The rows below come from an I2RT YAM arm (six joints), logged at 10 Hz.
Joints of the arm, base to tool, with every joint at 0 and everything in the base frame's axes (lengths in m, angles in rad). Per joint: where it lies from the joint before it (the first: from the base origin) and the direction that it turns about. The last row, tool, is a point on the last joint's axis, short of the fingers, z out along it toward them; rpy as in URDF.
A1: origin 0.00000 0.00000 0.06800 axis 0 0 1
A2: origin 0.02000 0.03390 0.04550 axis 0 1 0
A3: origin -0.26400 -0.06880 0.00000 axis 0 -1 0
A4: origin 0.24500 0.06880 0.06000 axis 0 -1 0
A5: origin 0.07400 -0.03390 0.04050 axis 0 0 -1
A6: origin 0.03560 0.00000 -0.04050 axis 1 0 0
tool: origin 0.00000 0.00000 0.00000 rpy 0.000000 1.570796 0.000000
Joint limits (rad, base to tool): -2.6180..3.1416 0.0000..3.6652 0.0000..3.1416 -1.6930..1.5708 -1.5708..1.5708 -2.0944..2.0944
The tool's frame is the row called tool.
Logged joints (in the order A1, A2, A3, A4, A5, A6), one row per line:
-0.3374, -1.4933, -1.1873, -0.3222, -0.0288, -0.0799
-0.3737, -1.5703, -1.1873, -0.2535, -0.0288, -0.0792
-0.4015, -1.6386, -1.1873, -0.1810, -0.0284, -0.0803
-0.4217, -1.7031, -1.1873, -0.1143, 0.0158, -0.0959
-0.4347, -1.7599, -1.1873, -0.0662, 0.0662, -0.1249
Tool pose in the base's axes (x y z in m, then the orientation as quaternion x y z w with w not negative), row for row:
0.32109, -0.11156, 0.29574, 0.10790, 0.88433, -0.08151, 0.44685
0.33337, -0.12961, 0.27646, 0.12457, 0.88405, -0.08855, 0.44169
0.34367, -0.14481, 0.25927, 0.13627, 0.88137, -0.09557, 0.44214
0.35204, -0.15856, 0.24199, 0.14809, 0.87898, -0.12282, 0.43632
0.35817, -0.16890, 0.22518, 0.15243, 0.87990, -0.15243, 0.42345
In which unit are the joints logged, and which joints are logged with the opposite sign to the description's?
The joints are logged in radians. Opposite sign: A2, A3.
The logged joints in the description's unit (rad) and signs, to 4 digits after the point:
-0.3374, 1.4933, 1.1873, -0.3222, -0.0288, -0.0799
-0.3737, 1.5703, 1.1873, -0.2535, -0.0288, -0.0792
-0.4015, 1.6386, 1.1873, -0.1810, -0.0284, -0.0803
-0.4217, 1.7031, 1.1873, -0.1143, 0.0158, -0.0959
-0.4347, 1.7599, 1.1873, -0.0662, 0.0662, -0.1249

